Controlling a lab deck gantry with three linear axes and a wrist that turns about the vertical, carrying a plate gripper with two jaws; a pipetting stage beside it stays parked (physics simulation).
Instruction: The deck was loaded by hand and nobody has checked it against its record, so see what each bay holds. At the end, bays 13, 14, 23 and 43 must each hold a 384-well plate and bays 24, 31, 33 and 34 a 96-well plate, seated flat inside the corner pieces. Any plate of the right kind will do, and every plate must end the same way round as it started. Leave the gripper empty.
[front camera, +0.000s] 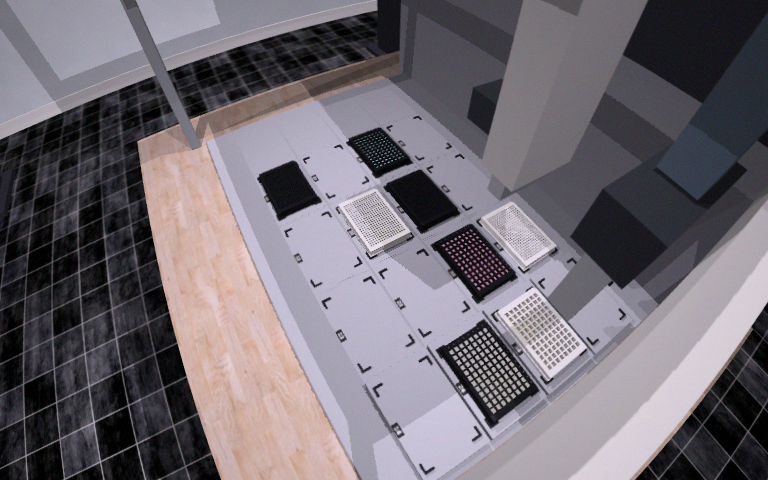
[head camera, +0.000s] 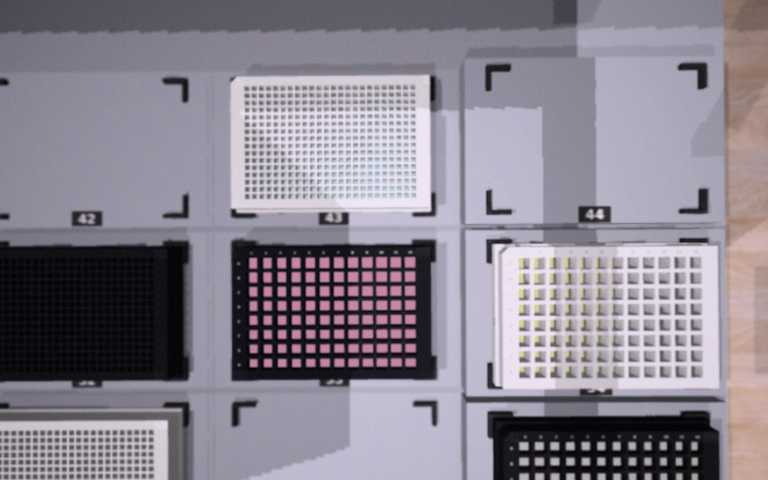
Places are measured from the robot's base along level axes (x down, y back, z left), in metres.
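Pixels of known places: gripper, between the fingertips: (front camera: 581, 290); robot's base, origin of its link: (front camera: 259, 179).
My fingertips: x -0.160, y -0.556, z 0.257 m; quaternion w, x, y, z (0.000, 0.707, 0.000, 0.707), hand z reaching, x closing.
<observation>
For each thing: its top centre in the pictures, then the offset to it from my fingertips. "spot": a spot on its surface instead.
- black 96-well plate with pink wells, centre of its top: (head camera: 331, 313) (front camera: 475, 257) dx +0.145, dy +0.164, dz +0.000 m
- white 96-well plate, centre of its top: (head camera: 610, 317) (front camera: 542, 329) dx +0.131, dy +0.000, dz +0.000 m
- black 96-well plate with pale wells, centre of its top: (front camera: 489, 368) dx +0.131, dy +0.000, dz -0.107 m
- black 96-well plate with teal wells, centre of its top: (front camera: 378, 147) dx +0.145, dy +0.492, dz +0.000 m
- Bay 44, a spot on its surface: (head camera: 572, 141) spot: dx +0.145, dy +0.013, dz +0.106 m
- bay 23, a spot on its surface: (head camera: 339, 441) (front camera: 434, 286) spot: dx +0.160, dy +0.161, dz -0.087 m
- bay 42, a spot on its surface: (head camera: 84, 147) spot: dx +0.160, dy +0.330, dz +0.108 m
Bay 43 holds a white 384-well plate (front camera: 518, 234) (head camera: 331, 142). Bay 33 holds a black 96-well plate with pink wells (front camera: 474, 260) (head camera: 331, 311), bay 34 a white 96-well plate (front camera: 542, 332) (head camera: 609, 316), bay 24 a black 96-well plate with pale wells (front camera: 491, 370) (head camera: 608, 455). A black 96-well plate with teal wells (front camera: 379, 150) is in bay 31. A black fine-welled plate (front camera: 421, 199) (head camera: 84, 314) is in bay 32, a white 384-well plate (front camera: 375, 220) (head camera: 79, 452) in bay 22, another black fine-welled plate (front camera: 288, 188) in bay 11. Bays 13 and 14 hold no plate. The gripper's jaws are not visible.
Bay 44 (front camera: 589, 314) (head camera: 572, 141), bay 23 (front camera: 421, 283) (head camera: 339, 441) and bay 42 (head camera: 84, 147) hold no plate; nor do bays 12, 21 and 41. A pale upright column (front camera: 543, 101) and a dark block (front camera: 623, 226) stand over the deck's far right side.
</observation>
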